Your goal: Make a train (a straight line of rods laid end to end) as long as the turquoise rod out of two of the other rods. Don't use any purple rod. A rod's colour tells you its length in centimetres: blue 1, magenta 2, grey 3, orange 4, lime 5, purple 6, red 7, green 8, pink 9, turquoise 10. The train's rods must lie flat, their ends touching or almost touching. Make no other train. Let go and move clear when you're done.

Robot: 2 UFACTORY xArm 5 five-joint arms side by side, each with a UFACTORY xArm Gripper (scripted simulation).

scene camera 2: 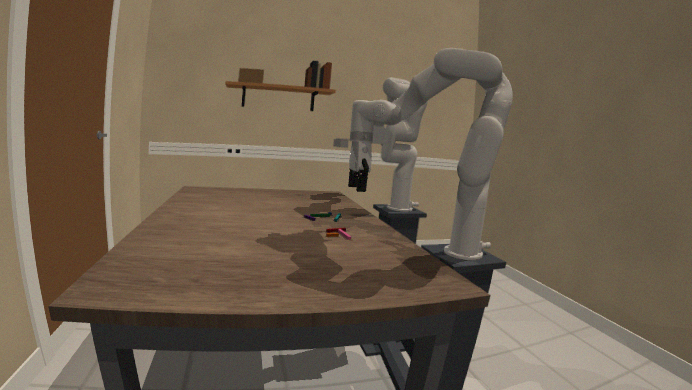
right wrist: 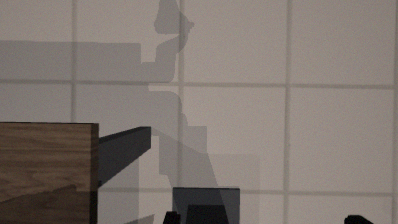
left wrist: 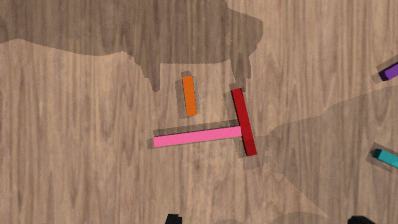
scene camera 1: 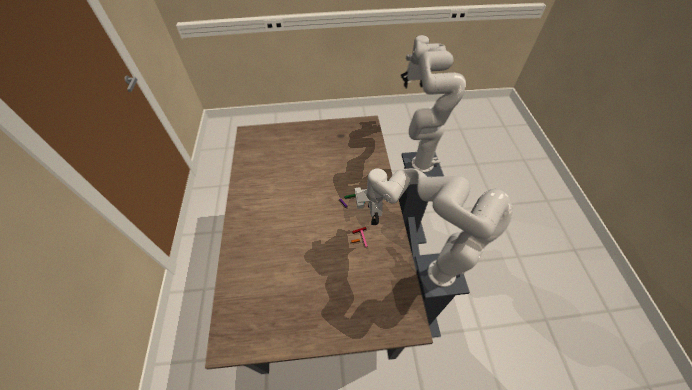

Note:
In view: the left gripper (scene camera 2: 356, 189), a pink rod (left wrist: 234, 131) and a red rod (left wrist: 237, 94).
The right wrist view misses the pink rod: it is out of frame. The right wrist view does not show the red rod: it is out of frame.

